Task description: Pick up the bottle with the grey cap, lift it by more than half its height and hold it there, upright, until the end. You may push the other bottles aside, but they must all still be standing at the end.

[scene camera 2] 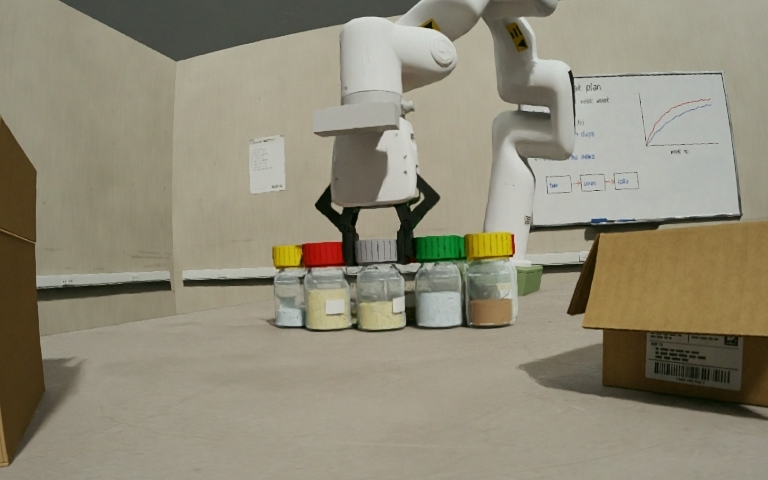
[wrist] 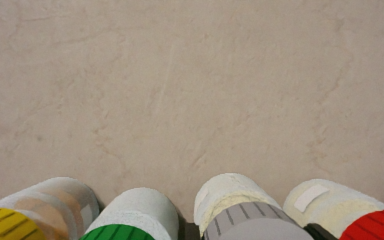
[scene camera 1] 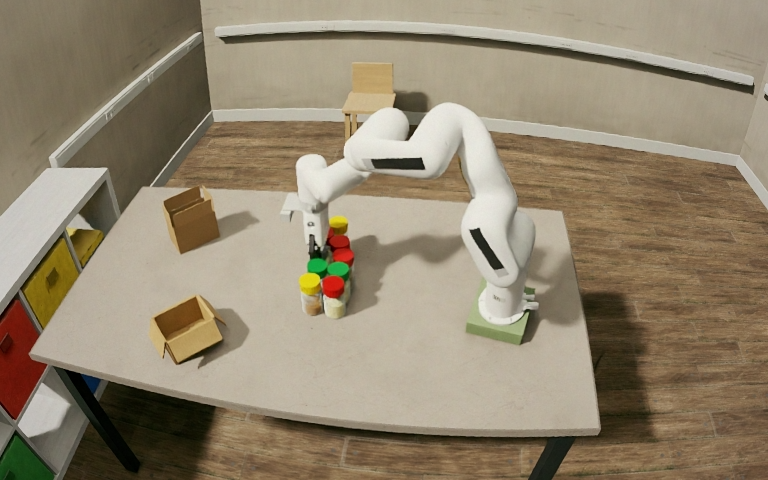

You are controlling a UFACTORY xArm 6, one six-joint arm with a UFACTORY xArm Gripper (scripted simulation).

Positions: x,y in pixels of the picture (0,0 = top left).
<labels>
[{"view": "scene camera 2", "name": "gripper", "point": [378,265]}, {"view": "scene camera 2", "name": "grey-capped bottle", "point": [380,297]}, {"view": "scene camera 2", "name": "yellow-capped bottle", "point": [490,297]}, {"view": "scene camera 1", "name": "gripper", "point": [318,256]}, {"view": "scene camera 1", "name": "yellow-capped bottle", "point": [311,295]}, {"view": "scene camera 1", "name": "cardboard box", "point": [197,225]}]
</labels>
